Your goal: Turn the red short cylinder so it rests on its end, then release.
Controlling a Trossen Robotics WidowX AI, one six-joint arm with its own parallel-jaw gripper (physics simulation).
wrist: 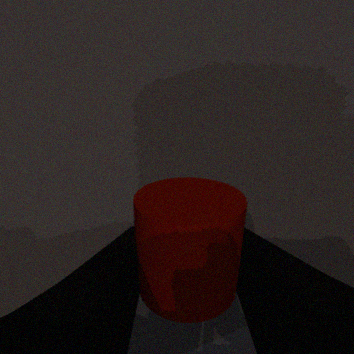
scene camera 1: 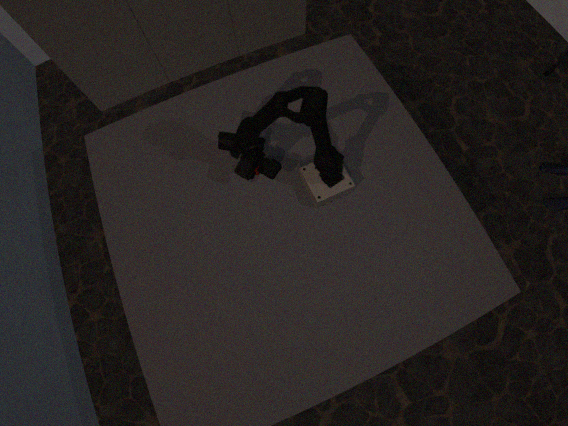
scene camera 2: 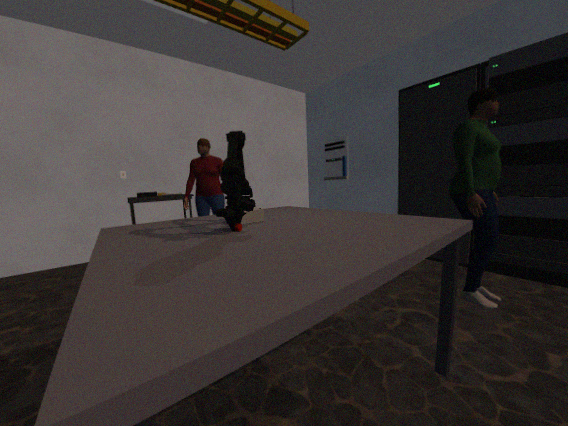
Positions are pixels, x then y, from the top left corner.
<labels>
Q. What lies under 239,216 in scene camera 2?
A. My gripper.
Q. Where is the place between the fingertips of my gripper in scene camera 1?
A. At 258,169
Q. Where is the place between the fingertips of my gripper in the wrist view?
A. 185,236
</labels>
